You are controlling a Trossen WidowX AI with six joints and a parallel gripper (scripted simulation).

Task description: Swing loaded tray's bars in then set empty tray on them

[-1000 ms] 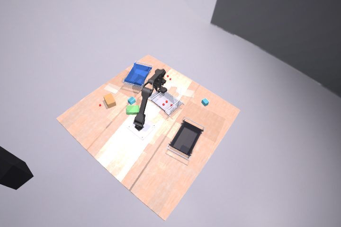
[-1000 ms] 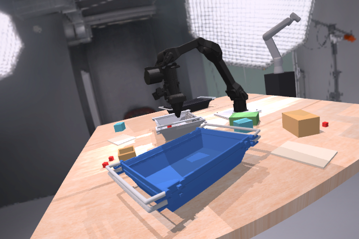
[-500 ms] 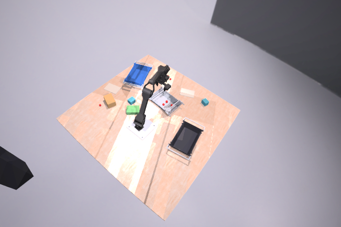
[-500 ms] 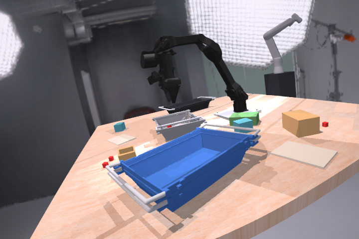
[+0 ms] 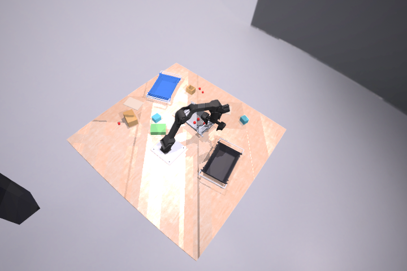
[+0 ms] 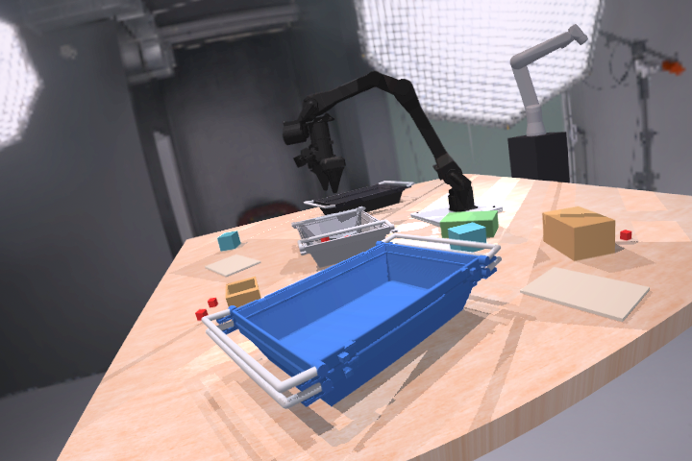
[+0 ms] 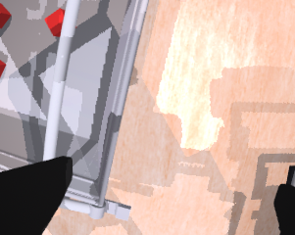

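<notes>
The black tray is 23 cm to the right of my gripper tip, 14 cm behind it and 7 cm below it. Round my gripper tip: small box (45 cm to the left, 25 cm ahead, 10 cm below); then red block (11 cm to the left, 11 cm below, 6 cm ahead); then green block (32 cm to the left, 26 cm behind, 10 cm below).
</notes>
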